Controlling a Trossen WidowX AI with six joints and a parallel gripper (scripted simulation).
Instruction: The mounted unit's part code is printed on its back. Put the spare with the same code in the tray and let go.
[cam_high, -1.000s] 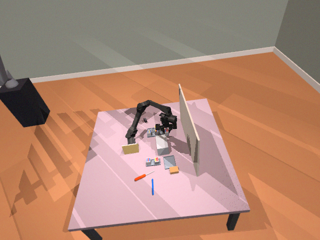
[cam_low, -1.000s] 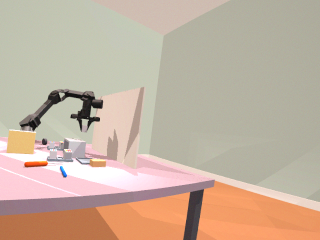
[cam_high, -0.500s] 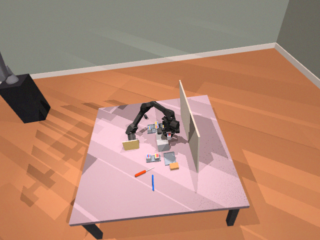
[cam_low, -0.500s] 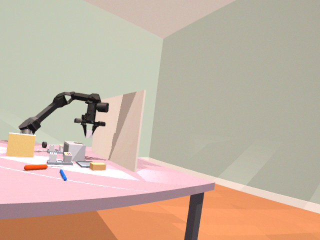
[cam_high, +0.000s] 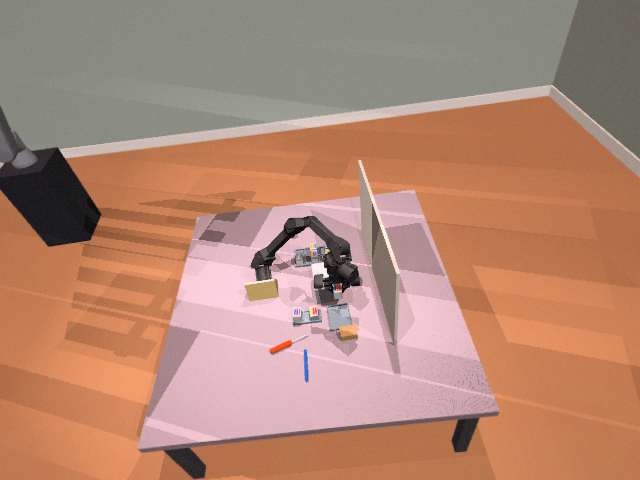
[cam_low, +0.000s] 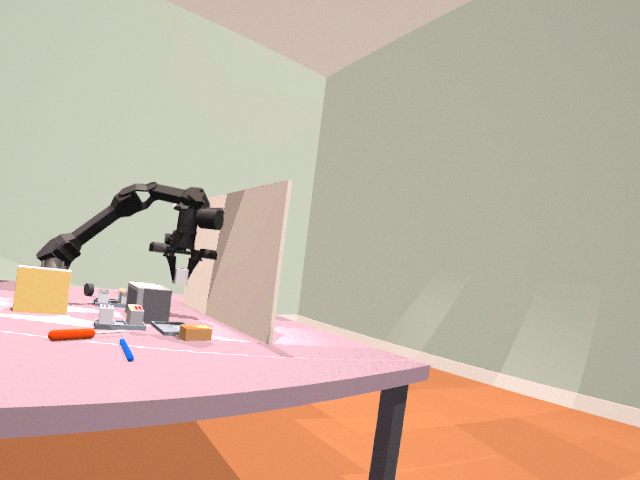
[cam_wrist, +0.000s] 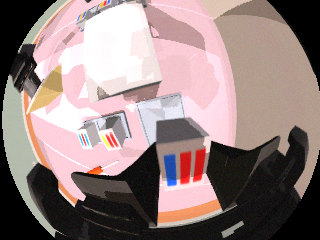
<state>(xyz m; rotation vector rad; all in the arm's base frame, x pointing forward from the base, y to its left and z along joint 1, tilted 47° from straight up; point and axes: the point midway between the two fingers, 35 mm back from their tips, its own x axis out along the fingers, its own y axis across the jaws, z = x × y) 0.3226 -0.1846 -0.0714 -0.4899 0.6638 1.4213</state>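
Now: the grey tray 1 cm behind my gripper tip, 3 cm to the right of it and 13 cm below it. From my gripper tip the other things lie so: grey mounted unit 5 cm behind, 15 cm to the left, 8 cm below; then grey spare 2 cm above; then tan block 2 cm ahead, 12 cm to the right, 12 cm below.
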